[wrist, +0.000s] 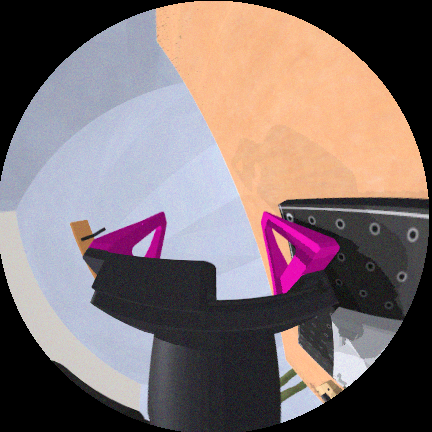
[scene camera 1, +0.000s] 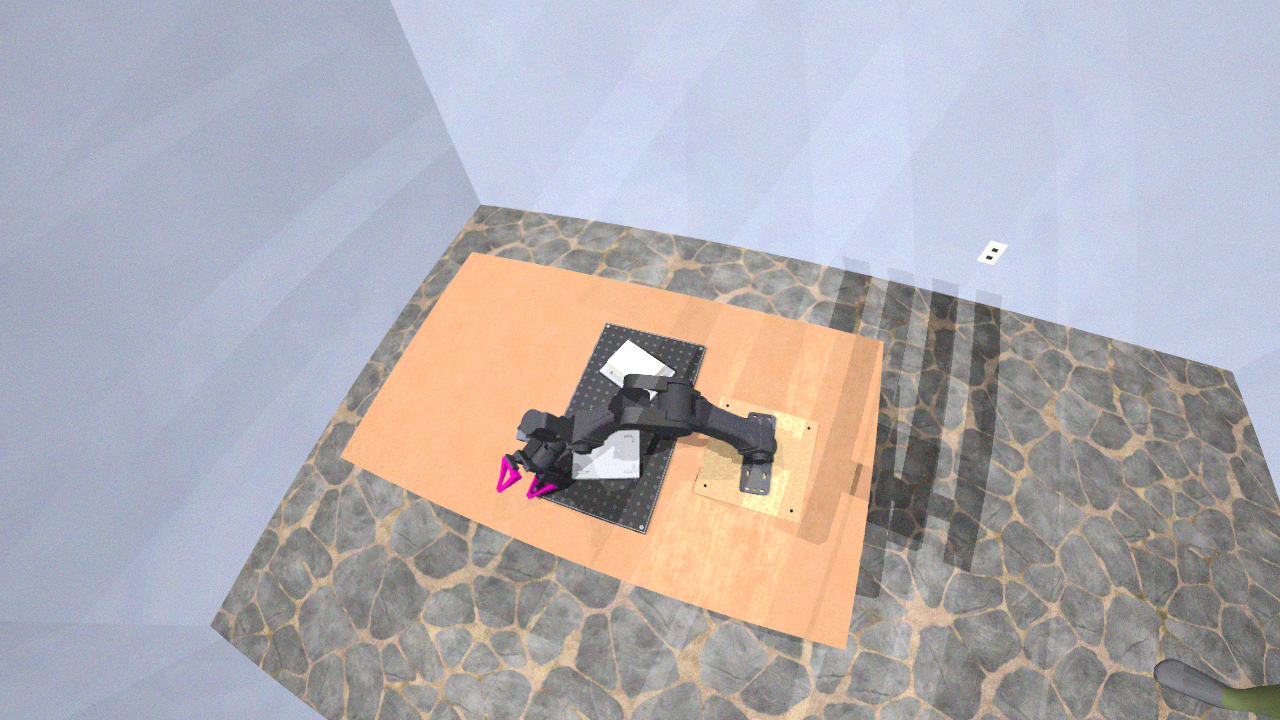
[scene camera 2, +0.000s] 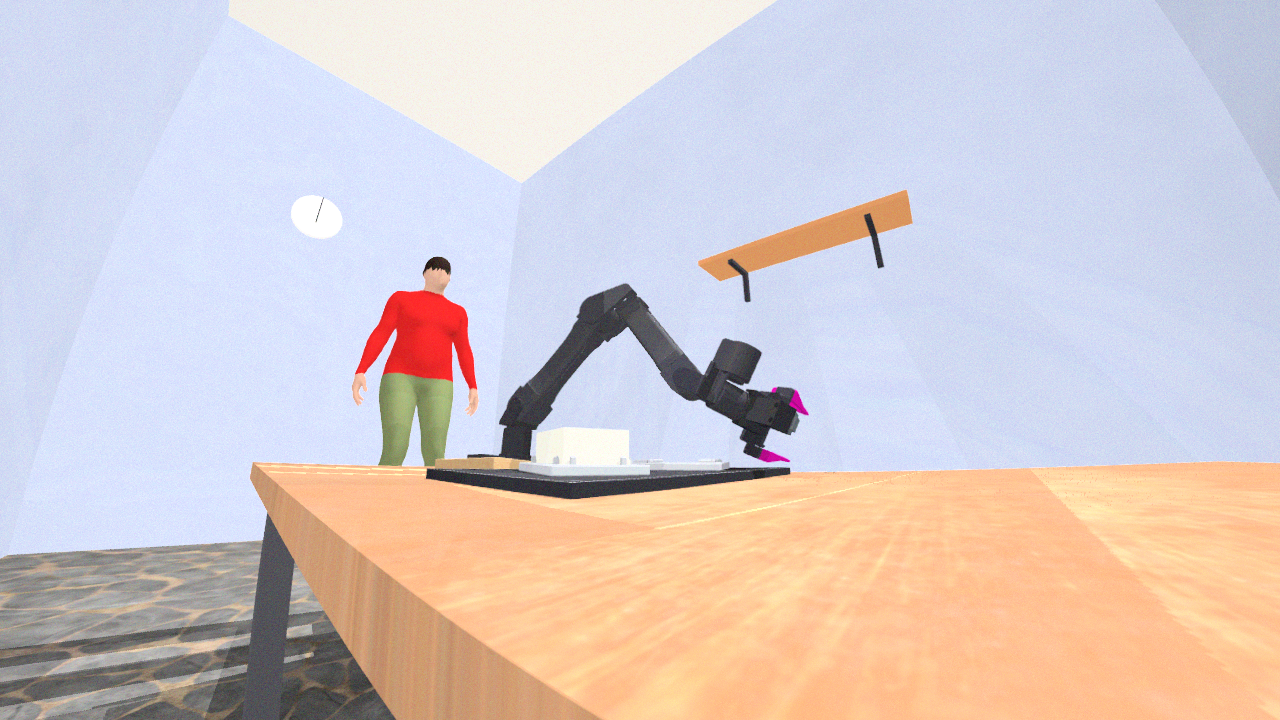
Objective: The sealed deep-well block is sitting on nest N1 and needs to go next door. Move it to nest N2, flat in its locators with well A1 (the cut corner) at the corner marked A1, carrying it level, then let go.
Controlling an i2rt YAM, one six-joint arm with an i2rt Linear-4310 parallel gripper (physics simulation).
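Places are measured from the arm's base along level axes (x ahead, y left, z up), in centimetres.
Where they show: gripper, fingertip midpoint: (wrist: 213, 216) (scene camera 1: 513, 494) (scene camera 2: 797, 437); arm's base, origin of the base link: (scene camera 1: 758, 453) (scene camera 2: 514, 463).
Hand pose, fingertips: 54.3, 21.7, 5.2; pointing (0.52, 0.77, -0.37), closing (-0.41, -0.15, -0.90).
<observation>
Each offset is from my fingertips to the top centre of the thing, as dx, dy, dz. Level surfaces: height alone.
The white sealed deep-well block @(-20.8, -39.0, -0.2) (scene camera 1: 637, 360) (scene camera 2: 582, 445) sits on the light grey nest N1 @(-20.8, -39.0, -3.4) (scene camera 2: 583, 469) at the far end of the black board, looking flat. Its cut corner cannot be made out. The bare light grey nest N2 @(-18.0, -15.2, -3.8) (scene camera 1: 615, 458) (scene camera 2: 689, 464) (wrist: 357, 350) is on the same board, partly under the arm in scene camera 1; its A1 mark is not readable. My gripper (scene camera 1: 515, 493) (scene camera 2: 798, 437) (wrist: 213, 216), with magenta fingers, is wide open and empty. It is tilted, beyond the board's edge on the N2 side, above the table and away from the block.
The black perforated board @(-19.6, -26.2, -5.5) (scene camera 1: 646, 503) (scene camera 2: 572, 489) (wrist: 395, 220) lies on the wooden table @(dz -6.9) (scene camera 1: 447, 358) (scene camera 2: 805, 573) (wrist: 310, 90). The arm reaches across it from a pale base plate (scene camera 1: 778, 501). A person (scene camera 2: 425, 340) stands behind the table. A shelf (scene camera 2: 805, 234) is on the wall.
</observation>
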